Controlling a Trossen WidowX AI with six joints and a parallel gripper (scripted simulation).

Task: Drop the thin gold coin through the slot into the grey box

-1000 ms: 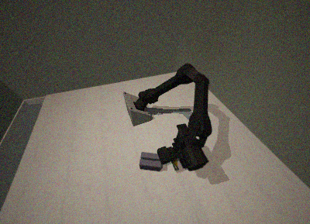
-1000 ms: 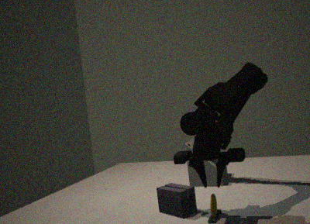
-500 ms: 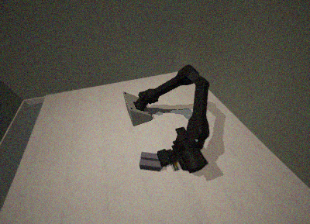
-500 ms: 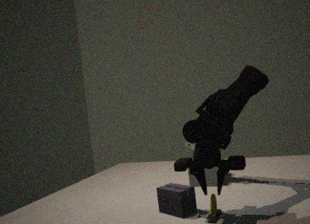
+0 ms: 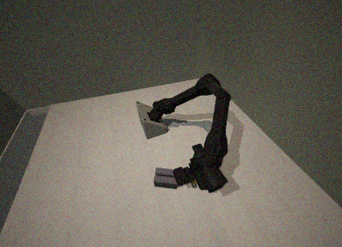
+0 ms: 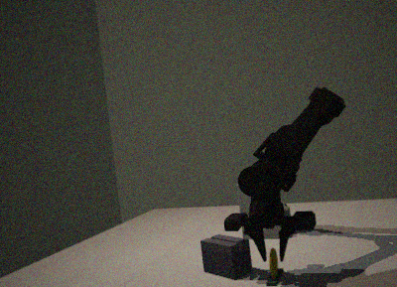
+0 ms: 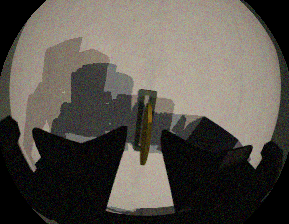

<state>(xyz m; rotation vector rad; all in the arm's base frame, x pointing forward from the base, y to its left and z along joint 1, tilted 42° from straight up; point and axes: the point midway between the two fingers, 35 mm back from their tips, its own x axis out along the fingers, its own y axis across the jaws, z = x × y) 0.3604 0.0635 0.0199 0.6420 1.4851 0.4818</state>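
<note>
Right now my gripper tip is 10 mm past the coin and 10 mm above it.
</note>
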